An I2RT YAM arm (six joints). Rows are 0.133 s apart.
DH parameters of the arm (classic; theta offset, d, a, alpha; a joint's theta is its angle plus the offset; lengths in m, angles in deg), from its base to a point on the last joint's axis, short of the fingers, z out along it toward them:
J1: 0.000 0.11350 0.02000 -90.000
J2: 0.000 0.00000 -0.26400 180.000
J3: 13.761 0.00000 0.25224 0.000
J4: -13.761 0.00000 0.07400 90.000
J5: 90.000 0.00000 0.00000 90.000
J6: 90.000 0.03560 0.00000 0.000
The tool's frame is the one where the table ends.
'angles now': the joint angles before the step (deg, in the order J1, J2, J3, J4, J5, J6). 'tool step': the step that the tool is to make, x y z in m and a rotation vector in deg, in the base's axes. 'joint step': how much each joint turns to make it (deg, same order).
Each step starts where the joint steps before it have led.
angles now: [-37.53 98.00 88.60 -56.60 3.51 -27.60]
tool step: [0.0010 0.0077 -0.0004 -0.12 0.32 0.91]
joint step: [1.14 -0.79 -0.96 -0.02 0.36 0.09]
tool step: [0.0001 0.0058 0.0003 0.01 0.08 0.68]
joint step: [0.79 -0.71 -0.71 -0.07 0.08 0.09]
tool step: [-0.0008 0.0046 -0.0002 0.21 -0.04 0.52]
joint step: [0.53 -0.70 -0.81 0.01 -0.17 0.09]
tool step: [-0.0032 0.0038 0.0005 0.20 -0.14 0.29]
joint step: [0.19 -1.05 -1.03 -0.02 -0.26 0.00]
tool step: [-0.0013 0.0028 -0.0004 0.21 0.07 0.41]
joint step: [0.25 -0.52 -0.63 -0.07 -0.19 -0.10]
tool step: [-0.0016 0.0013 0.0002 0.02 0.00 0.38]
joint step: [0.01 -0.45 -0.44 0.00 -0.16 -0.33]
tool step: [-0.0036 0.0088 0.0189 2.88 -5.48 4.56]
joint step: [0.17 -2.45 1.21 -0.79 -6.82 -1.67]
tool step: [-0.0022 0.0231 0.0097 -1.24 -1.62 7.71]
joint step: [3.06 -3.44 -1.54 -0.20 -1.98 -4.22]
